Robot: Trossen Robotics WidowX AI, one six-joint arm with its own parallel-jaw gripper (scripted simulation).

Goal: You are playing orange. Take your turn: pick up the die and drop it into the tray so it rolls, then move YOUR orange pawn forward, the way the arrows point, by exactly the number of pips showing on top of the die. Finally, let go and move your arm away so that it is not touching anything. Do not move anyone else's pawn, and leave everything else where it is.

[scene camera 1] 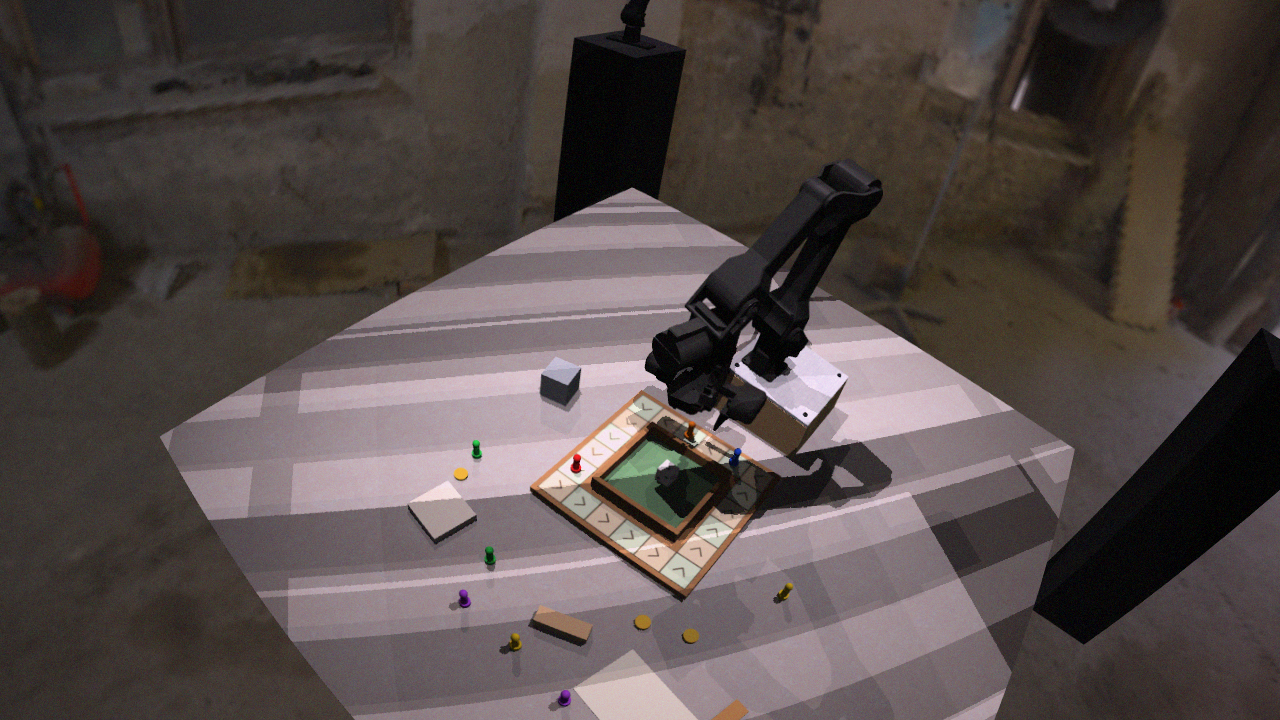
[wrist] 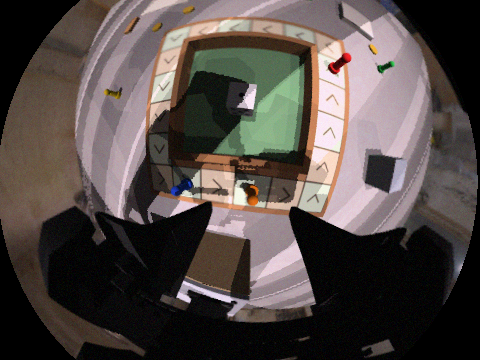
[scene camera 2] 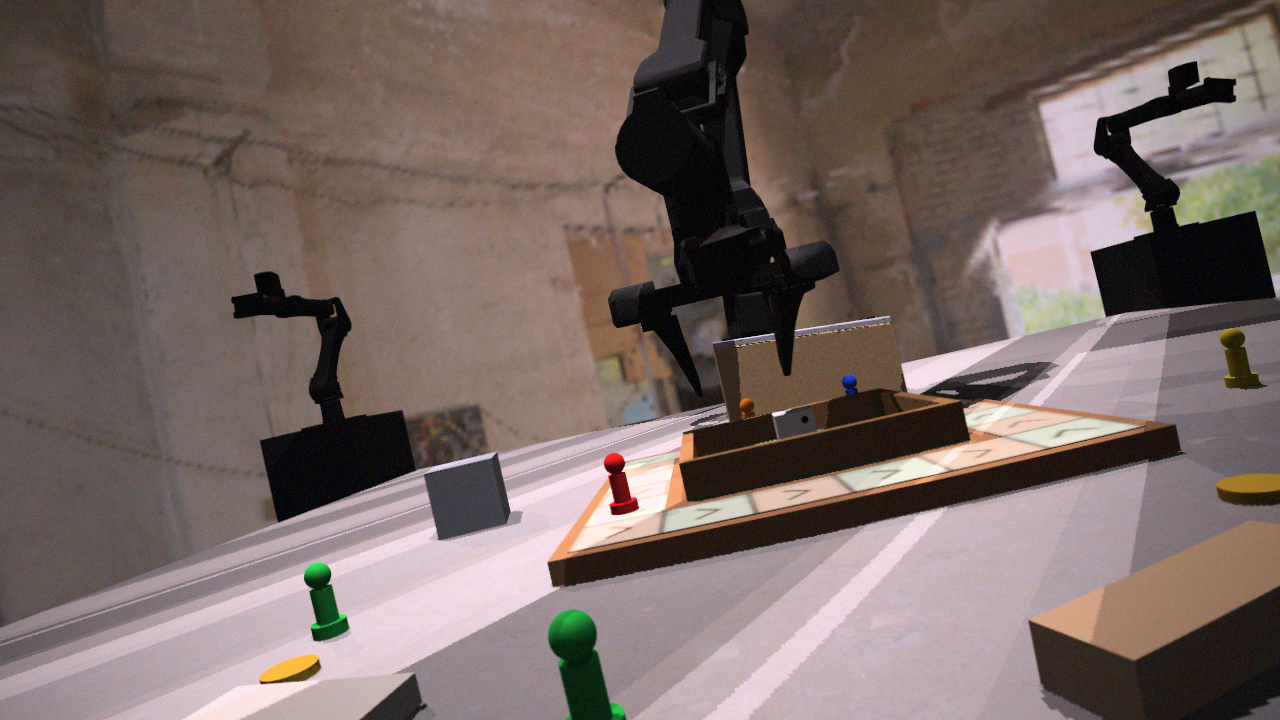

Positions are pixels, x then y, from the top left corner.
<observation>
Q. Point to a red pawn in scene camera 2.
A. At 614,463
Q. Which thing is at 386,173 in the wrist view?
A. A grey cube.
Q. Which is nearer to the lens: the wooden block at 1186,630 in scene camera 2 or the green pawn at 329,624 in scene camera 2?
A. The wooden block.
</observation>
